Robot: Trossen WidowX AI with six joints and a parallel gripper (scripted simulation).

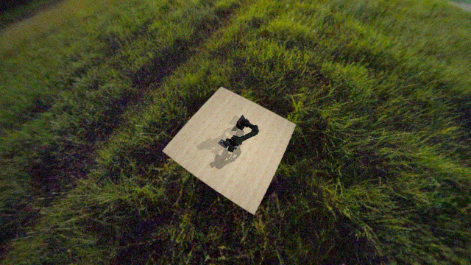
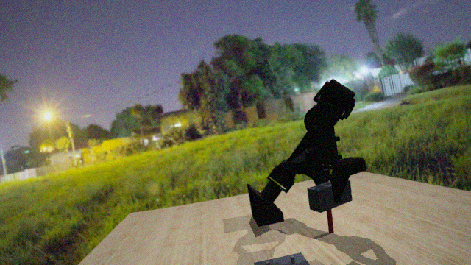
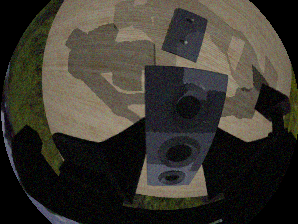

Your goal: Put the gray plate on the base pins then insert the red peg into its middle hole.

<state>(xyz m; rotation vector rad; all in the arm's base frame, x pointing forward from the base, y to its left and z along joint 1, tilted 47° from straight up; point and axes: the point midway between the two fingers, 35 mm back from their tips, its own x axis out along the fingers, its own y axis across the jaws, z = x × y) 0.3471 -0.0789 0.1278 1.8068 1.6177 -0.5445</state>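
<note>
Right now the red peg is 11 cm behind my gripper tip, 6 cm to the left of it and 10 cm below it. Also, from my gripper tip: gray plate (3 cm above).
</note>
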